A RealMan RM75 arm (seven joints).
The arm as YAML. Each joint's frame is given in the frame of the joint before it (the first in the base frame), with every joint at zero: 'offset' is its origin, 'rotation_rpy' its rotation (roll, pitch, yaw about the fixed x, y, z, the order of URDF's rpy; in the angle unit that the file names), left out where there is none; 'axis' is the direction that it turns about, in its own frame. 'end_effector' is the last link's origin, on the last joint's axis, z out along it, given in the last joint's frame.
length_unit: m
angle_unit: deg
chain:
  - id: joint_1
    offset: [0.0, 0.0, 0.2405]
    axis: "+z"
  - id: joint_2
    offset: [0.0, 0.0, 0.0]
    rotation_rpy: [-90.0, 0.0, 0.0]
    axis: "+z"
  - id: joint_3
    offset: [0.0, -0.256, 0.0]
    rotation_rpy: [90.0, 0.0, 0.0]
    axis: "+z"
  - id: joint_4
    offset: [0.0, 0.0, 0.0]
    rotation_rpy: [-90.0, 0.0, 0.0]
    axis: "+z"
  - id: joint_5
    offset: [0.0, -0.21, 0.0]
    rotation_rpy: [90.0, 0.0, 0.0]
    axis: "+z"
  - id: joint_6
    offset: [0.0, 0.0, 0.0]
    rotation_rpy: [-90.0, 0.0, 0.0]
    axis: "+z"
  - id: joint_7
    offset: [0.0, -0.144, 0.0]
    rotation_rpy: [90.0, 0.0, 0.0]
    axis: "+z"
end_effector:
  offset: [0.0, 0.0, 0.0]
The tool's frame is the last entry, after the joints.
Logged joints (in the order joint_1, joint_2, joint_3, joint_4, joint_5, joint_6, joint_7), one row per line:
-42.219 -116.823 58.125 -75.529 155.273 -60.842 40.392
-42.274 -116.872 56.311 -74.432 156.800 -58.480 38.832
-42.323 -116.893 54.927 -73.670 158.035 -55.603 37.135
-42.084 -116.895 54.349 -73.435 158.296 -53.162 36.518
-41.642 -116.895 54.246 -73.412 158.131 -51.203 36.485
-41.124 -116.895 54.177 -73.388 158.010 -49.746 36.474
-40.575 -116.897 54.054 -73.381 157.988 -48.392 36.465
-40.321 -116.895 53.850 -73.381 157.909 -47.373 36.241
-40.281 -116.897 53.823 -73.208 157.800 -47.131 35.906
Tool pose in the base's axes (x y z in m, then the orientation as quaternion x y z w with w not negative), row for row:
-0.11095 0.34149 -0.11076 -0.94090 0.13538 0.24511 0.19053
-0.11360 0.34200 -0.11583 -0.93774 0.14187 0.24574 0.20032
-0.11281 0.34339 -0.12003 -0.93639 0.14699 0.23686 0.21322
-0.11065 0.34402 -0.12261 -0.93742 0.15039 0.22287 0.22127
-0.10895 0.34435 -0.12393 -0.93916 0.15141 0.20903 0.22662
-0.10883 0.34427 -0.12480 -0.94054 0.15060 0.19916 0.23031
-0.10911 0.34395 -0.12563 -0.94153 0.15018 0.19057 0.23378
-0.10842 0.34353 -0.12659 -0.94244 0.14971 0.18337 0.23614
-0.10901 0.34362 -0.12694 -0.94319 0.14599 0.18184 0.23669
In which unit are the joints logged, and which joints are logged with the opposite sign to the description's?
The joints are logged in degrees. Opposite sign: joint_3.
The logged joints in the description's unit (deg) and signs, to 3 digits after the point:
-42.219 -116.823 -58.125 -75.529 155.273 -60.842 40.392
-42.274 -116.872 -56.311 -74.432 156.800 -58.480 38.832
-42.323 -116.893 -54.927 -73.670 158.035 -55.603 37.135
-42.084 -116.895 -54.349 -73.435 158.296 -53.162 36.518
-41.642 -116.895 -54.246 -73.412 158.131 -51.203 36.485
-41.124 -116.895 -54.177 -73.388 158.010 -49.746 36.474
-40.575 -116.897 -54.054 -73.381 157.988 -48.392 36.465
-40.321 -116.895 -53.850 -73.381 157.909 -47.373 36.241
-40.281 -116.897 -53.823 -73.208 157.800 -47.131 35.906

